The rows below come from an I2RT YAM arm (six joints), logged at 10 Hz.
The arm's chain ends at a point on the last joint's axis. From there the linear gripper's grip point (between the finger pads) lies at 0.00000 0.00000 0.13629 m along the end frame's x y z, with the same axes.
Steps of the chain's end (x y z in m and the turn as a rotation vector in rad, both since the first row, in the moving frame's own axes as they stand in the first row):
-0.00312 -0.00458 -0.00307 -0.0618 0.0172 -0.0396
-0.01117 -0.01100 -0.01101 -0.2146 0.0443 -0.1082
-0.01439 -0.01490 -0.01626 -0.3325 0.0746 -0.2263
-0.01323 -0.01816 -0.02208 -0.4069 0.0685 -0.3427
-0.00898 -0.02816 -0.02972 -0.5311 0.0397 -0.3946
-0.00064 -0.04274 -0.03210 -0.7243 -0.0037 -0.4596
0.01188 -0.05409 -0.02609 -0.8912 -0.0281 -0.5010
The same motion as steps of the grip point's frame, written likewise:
-0.00061 0.00379 -0.00335 -0.0618 0.0172 -0.0396
-0.00362 0.01763 -0.01427 -0.2146 0.0443 -0.1082
0.00055 0.02803 -0.02406 -0.3325 0.0746 -0.2263
0.00494 0.03311 -0.03341 -0.4069 0.0685 -0.3427
0.00981 0.03801 -0.04835 -0.5311 0.0397 -0.3946
0.02024 0.04441 -0.06571 -0.7243 -0.0037 -0.4596
0.03655 0.04816 -0.07571 -0.8912 -0.0281 -0.5010

